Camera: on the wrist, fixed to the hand. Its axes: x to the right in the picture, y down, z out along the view.
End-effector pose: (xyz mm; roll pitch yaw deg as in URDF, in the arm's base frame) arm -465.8 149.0 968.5 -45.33 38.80 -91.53
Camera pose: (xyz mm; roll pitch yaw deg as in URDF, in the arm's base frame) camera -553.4 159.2 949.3 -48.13 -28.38 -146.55
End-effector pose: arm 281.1 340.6 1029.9 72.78 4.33 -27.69
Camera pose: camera 309.2 392.5 961.5 5.49 74.52 -112.84
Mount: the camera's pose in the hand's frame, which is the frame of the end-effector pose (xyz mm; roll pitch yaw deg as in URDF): 5.9 -47.6 -76.5 2.13 1.72 -84.53
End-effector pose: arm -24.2 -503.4 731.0 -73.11 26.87 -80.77
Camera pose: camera -107.6 -533.0 749.1 -59.80 -52.98 -112.63
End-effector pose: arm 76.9 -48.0 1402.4 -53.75 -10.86 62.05
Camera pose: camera 159.6 -83.8 1396.8 12.63 -52.05 -33.01
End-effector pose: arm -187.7 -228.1 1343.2 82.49 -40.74 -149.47
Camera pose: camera -188.3 -309.3 1303.7 85.93 43.49 -157.42
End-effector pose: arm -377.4 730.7 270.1 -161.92 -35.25 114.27
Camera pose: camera -378.2 680.2 345.0 146.46 -19.30 -148.62
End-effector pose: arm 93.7 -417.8 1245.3 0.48 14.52 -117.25
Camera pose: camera 58.2 -384.2 1169.4 -12.30 3.50 157.50
